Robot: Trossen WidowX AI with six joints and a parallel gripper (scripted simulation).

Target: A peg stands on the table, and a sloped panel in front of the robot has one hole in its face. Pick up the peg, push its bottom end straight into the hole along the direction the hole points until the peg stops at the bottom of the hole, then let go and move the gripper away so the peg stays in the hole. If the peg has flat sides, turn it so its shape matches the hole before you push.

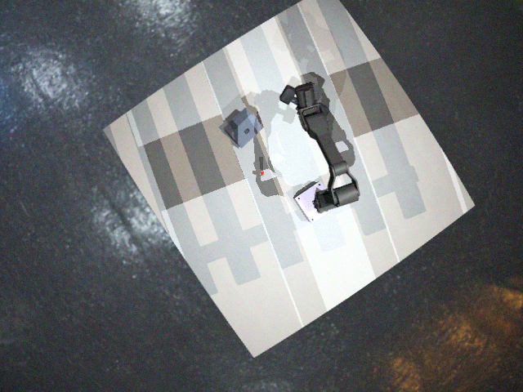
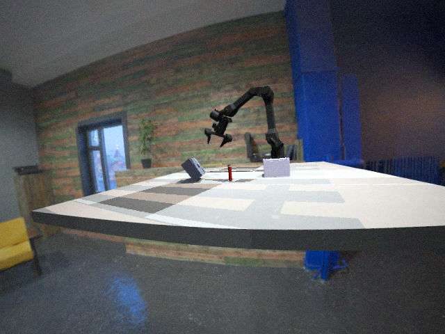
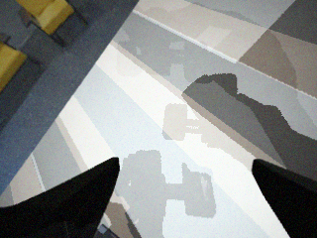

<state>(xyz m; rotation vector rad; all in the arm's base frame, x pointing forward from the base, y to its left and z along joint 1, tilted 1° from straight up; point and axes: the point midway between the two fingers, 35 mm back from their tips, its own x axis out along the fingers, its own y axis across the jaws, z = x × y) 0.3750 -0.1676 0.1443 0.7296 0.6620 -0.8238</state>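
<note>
My gripper tip is now 30 cm to the right of the red square peg, 14 cm past it and 14 cm above it. The rest, counted from my gripper tip: grey-blue sloped panel (25 cm to the left, 13 cm below, 7 cm ahead).
</note>
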